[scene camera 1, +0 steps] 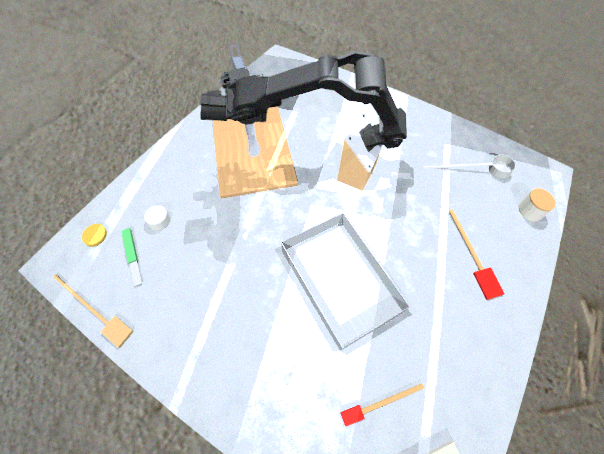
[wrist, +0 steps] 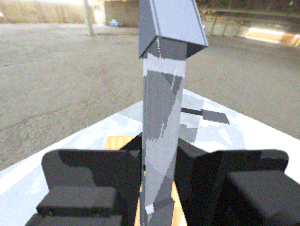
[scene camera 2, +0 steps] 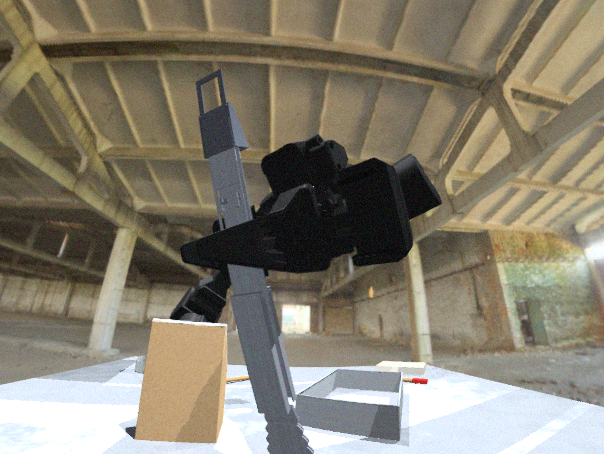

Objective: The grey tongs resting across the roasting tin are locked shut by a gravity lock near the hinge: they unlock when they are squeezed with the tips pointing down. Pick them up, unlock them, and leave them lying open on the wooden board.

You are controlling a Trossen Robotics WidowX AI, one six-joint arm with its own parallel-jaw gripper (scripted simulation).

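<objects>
While a cork-topped jar is out of frame in the wrist view, the jar does appear in scene camera 1 (pixel 538 203).
</objects>
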